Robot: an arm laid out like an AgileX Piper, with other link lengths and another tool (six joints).
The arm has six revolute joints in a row. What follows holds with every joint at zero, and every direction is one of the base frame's.
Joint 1 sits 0.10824 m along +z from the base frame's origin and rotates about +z.
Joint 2 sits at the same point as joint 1 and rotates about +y.
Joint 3 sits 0.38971 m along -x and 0.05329 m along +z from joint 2 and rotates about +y.
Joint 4 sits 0.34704 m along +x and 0.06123 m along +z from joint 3 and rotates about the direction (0.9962, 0, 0.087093).
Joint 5 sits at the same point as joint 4 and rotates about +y.
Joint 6 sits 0.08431 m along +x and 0.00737 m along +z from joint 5 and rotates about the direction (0.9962, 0, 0.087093).
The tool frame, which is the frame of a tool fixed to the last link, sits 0.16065 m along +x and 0.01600 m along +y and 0.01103 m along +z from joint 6; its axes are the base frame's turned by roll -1.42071, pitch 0.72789 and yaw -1.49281 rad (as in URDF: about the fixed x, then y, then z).
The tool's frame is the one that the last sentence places.
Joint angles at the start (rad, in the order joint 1, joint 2, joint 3, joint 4, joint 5, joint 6):
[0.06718, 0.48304, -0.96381, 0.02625, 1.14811, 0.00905]
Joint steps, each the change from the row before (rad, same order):
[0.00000, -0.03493, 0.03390, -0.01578, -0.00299, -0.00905]
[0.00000, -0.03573, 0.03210, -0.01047, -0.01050, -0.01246]
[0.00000, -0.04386, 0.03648, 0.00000, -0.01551, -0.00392]
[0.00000, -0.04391, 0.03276, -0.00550, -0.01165, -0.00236]
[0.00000, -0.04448, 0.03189, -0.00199, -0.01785, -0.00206]
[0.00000, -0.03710, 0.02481, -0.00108, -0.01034, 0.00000]
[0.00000, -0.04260, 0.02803, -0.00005, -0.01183, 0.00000]
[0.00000, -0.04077, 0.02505, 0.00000, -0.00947, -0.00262]
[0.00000, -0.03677, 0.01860, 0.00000, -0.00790, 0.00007]
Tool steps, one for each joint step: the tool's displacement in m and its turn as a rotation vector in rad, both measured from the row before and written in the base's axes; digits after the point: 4 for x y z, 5 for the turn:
[-0.0071, -0.0041, -0.0106, -0.02052, -0.00556, -0.00360]
[-0.0062, -0.0028, -0.0083, -0.01828, -0.01545, 0.00101]
[-0.0073, -0.0005, -0.0082, -0.00180, -0.02306, 0.00205]
[-0.0074, -0.0017, -0.0075, -0.00510, -0.02319, -0.00182]
[-0.0065, -0.0009, -0.0059, -0.00147, -0.03060, -0.00003]
[-0.0058, -0.0006, -0.0052, 0.00059, -0.02264, -0.00055]
[-0.0063, -0.0004, -0.0060, 0.00167, -0.02635, 0.00005]
[-0.0060, -0.0004, -0.0055, -0.00074, -0.02528, 0.00114]
[-0.0057, -0.0004, -0.0033, 0.00177, -0.02601, 0.00003]

